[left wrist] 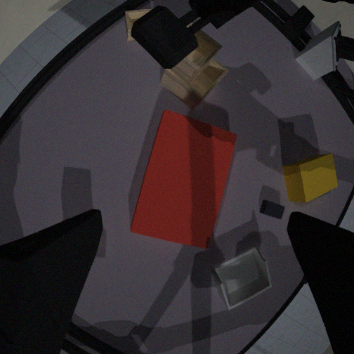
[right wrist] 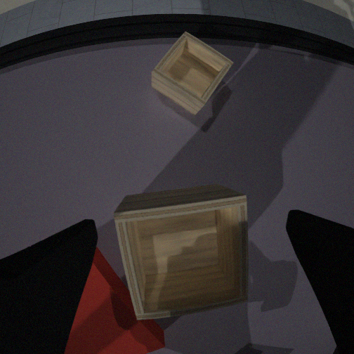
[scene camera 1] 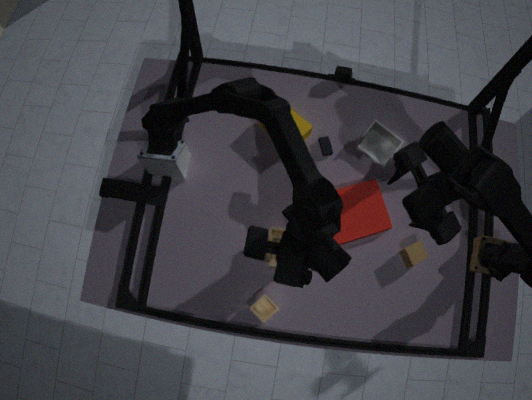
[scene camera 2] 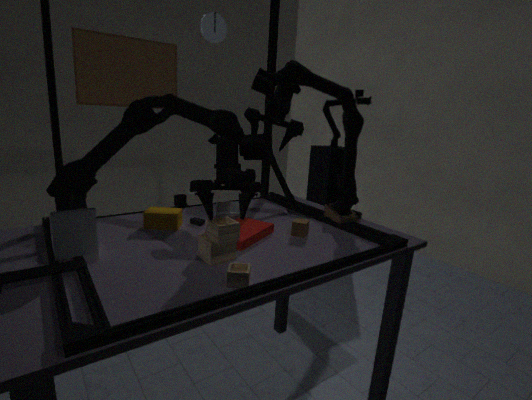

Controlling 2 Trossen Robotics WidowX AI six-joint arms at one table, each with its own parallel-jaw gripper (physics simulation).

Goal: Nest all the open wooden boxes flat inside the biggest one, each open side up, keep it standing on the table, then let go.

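Where they show: left gripper, fingertip midpoint: (scene camera 1: 399, 203); right gripper, fingertip midpoint: (scene camera 2: 227, 219); left arm's base at its link origin: (scene camera 1: 492, 255) (scene camera 2: 341, 209); right arm's base at its link origin: (scene camera 1: 162, 148) (scene camera 2: 72, 217).
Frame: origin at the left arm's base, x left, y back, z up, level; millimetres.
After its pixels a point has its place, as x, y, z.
Observation:
The biggest open wooden box (scene camera 2: 216, 252) @(121, -589, -21) (left wrist: 210, 82) stands on the table, partly hidden in scene camera 1. A medium open box (scene camera 2: 224, 231) @(139, -576, 43) (left wrist: 207, 47) (right wrist: 231, 250) rests high on it and off-centre, open side up; whether it is slightly tilted I cannot tell. The smallest open box (scene camera 1: 264, 308) @(237, -582, -51) (scene camera 2: 238, 276) @(260, -597, -25) (left wrist: 134, 22) (right wrist: 192, 70) stands apart near the table edge, open side up. My right gripper (scene camera 2: 227, 218) @(130, -565, 71) (right wrist: 194, 226) is open and empty, pointing down with its fingertips about the medium box. My left gripper (scene camera 1: 401, 204) @(-4, -369, 245) (left wrist: 198, 222) is open and empty, high above the table.
A red slab (scene camera 1: 364, 210) @(-56, -384, -26) (scene camera 2: 259, 231) @(15, -388, -27) (left wrist: 185, 175) (right wrist: 100, 305) lies beside the stacked boxes. A small wooden block (scene camera 1: 414, 254) @(36, -235, -7) (scene camera 2: 300, 228) @(51, -245, -25), a yellow block (scene camera 1: 301, 125) @(-238, -587, 1) (scene camera 2: 163, 219) @(-202, -638, -19) (left wrist: 312, 177), a dark block (scene camera 1: 325, 145) @(-214, -513, -38) (left wrist: 272, 209) and a grey open container (scene camera 1: 382, 142) @(-268, -354, -49) (left wrist: 245, 280) also stand on the table.

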